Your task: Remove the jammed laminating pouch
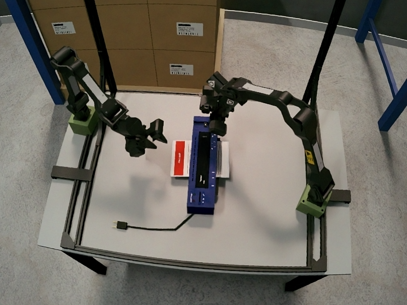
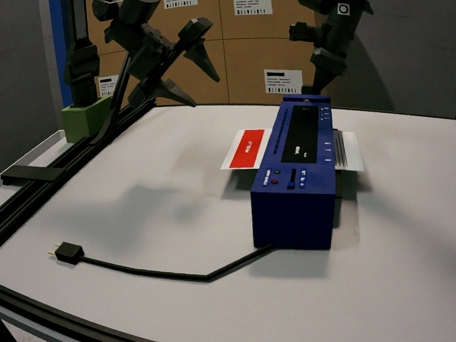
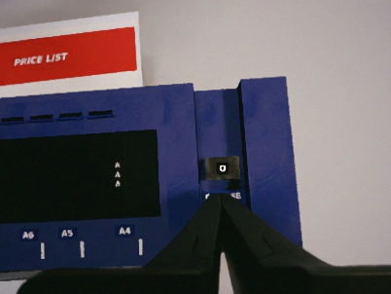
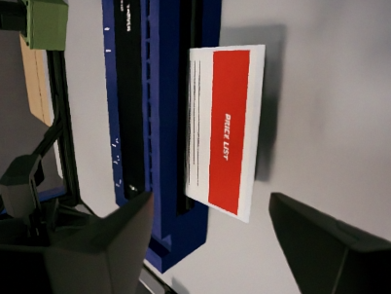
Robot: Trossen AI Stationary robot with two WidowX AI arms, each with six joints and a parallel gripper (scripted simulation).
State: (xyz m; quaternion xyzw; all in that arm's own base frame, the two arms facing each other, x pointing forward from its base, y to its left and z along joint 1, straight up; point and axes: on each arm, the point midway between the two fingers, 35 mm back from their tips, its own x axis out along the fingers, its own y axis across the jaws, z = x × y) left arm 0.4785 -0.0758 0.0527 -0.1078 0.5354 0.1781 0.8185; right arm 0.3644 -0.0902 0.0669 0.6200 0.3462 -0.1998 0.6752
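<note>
The release key lies 50 mm below my left hand, 30 mm to the right of it and 10 mm ahead of it. The rest, counted from my left hand: plug: 480 mm ahead, 190 mm to the right, 120 mm below.
</note>
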